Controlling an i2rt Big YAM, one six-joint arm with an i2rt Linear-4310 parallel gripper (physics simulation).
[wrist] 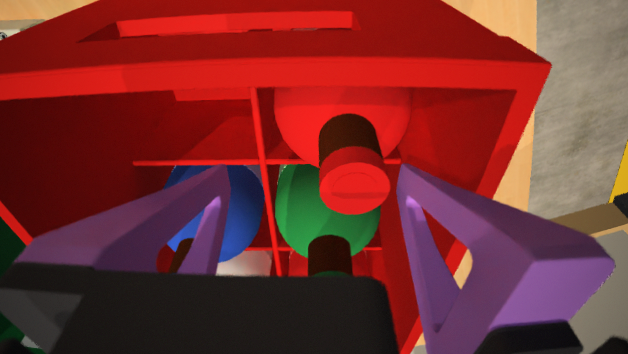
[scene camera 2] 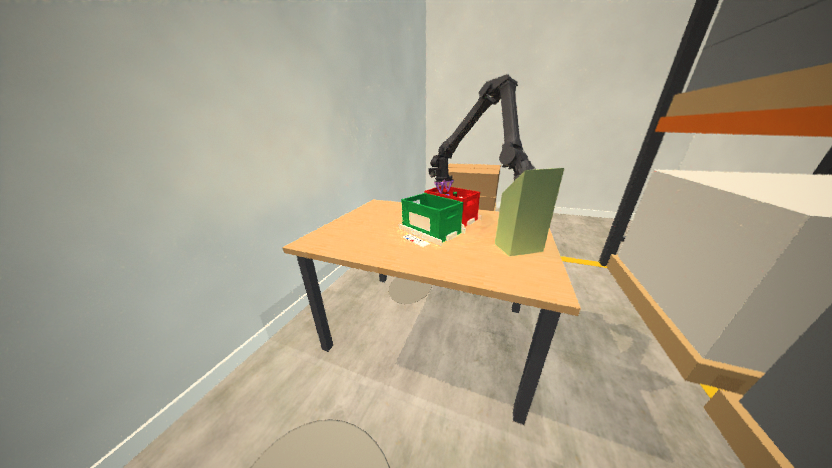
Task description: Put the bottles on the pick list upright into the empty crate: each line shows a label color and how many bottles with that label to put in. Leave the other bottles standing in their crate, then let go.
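Frame: origin at the arm's base, x ahead, y left, z up, level; metres.
Where they show: gripper, between the fingertips: (wrist: 313,176) (scene camera 2: 444,192); arm's base, origin of its link: (scene camera 2: 527,181).
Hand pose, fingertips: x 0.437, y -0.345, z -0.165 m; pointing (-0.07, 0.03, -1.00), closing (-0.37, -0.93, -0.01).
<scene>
Each offset is from my fingertips to the centre of the thing. "pt": to the spot under its first point. Level surfaces: height alone.
The red crate @(dz -0.061, dx -0.062, dy +0.058 m) (scene camera 2: 471,204) (wrist: 280,74) holds upright bottles in its compartments. A red-capped bottle with a red label @(dz -0.063, dx -0.001, dy -0.016 m) (wrist: 354,186) stands in the upper right compartment of the wrist view. Below it stand a green bottle @(dz -0.063, dx -0.074, dy +0.019 m) (wrist: 300,212) and, across the divider, a blue bottle @(dz -0.063, dx -0.046, dy +0.098 m) (wrist: 246,210). A white bottle @(dz -0.063, dx -0.128, dy +0.135 m) (wrist: 247,263) and another red bottle @(pt dz -0.060, dx -0.129, dy +0.067 m) (wrist: 297,260) show partly beyond. My gripper (scene camera 2: 444,186) (wrist: 313,176) is open over the red crate; the red cap lies in view between its fingertips, nearer the right one. The green crate @(dz -0.061, dx -0.003, dy +0.282 m) (scene camera 2: 445,224) shows no bottle; its floor is hidden. The pick list @(dz -0.148, dx +0.037, dy +0.420 m) (scene camera 2: 416,239) is too small to read.
The two crates stand side by side on the wooden table @(dz -0.149 m) (scene camera 2: 349,241). A tall green angular block (scene camera 2: 526,215) stands on the table at the right. A cardboard box (scene camera 2: 485,179) is behind the red crate. The black arm (scene camera 2: 509,116) arches over from behind the block.
</scene>
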